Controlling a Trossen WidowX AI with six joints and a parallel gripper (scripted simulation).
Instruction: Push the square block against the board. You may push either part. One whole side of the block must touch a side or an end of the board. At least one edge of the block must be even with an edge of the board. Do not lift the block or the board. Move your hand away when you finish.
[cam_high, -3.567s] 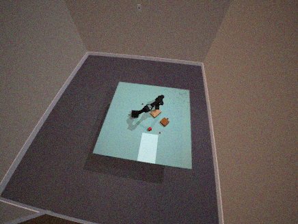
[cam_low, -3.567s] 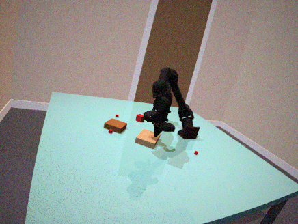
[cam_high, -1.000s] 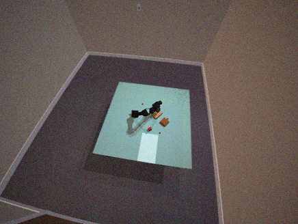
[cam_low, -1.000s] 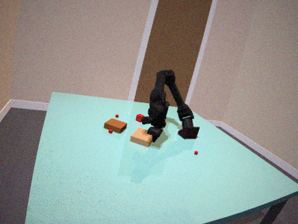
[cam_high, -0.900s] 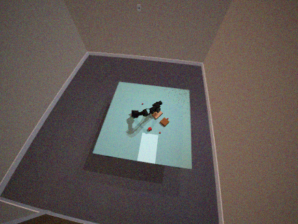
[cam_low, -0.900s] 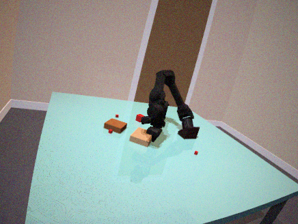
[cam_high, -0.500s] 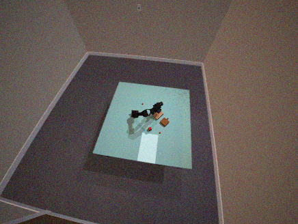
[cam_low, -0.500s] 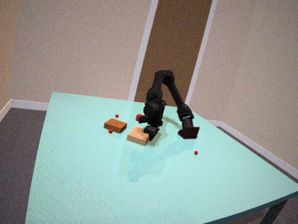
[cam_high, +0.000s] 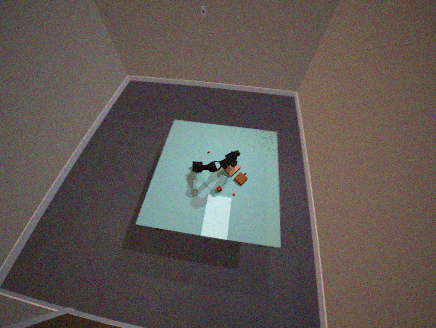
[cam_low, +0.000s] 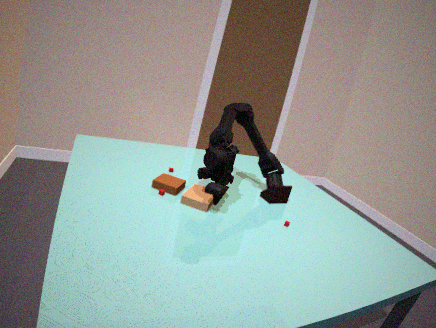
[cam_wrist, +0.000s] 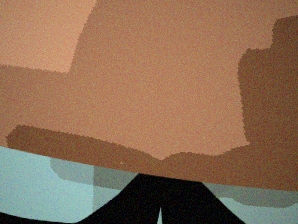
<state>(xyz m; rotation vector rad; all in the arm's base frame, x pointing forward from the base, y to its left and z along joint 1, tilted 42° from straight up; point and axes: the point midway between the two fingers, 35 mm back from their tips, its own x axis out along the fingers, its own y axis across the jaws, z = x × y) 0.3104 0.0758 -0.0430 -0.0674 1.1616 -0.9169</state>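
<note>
The board lies 5 cm ahead of my gripper tip, 4 cm to the right of it and 1 cm above it. Round my gripper tip: square block (15 cm ahead, 13 cm to the right, 1 cm above); red cube (5 cm behind, 28 cm to the right, 1 cm above).
</note>
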